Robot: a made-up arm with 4 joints.
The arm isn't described. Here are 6 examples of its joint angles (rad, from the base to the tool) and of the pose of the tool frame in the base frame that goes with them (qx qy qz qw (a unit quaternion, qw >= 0); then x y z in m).
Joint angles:
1: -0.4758 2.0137 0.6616 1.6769
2: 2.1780 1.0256 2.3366 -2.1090
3: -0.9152 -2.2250 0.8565 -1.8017
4: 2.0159 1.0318 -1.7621 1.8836
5: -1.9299 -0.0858 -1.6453 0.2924
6: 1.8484 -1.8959 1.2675 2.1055
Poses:
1: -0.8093 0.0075 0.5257 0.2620 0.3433 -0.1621 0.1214
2: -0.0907 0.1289 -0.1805 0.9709 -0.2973 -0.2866 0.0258
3: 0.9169 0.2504 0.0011 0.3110 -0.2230 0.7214 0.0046
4: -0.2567 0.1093 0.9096 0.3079 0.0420 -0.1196 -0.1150
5: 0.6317 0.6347 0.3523 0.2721 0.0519 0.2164 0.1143
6: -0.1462 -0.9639 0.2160 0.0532 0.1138 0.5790 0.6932
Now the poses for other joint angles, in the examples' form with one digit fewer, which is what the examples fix.
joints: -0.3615 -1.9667 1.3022 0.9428
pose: -0.396 -0.468 0.001 0.790 0.269 0.319 -0.055
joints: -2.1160 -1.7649 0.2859 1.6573
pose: -0.009 0.792 0.056 0.608 -0.462 0.433 0.215
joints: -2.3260 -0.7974 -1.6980 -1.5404
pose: 0.401 0.129 0.836 0.353 0.041 0.580 -0.233
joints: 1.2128 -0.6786 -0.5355 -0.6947
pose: -0.653 -0.427 -0.131 0.612 -0.186 0.262 0.441
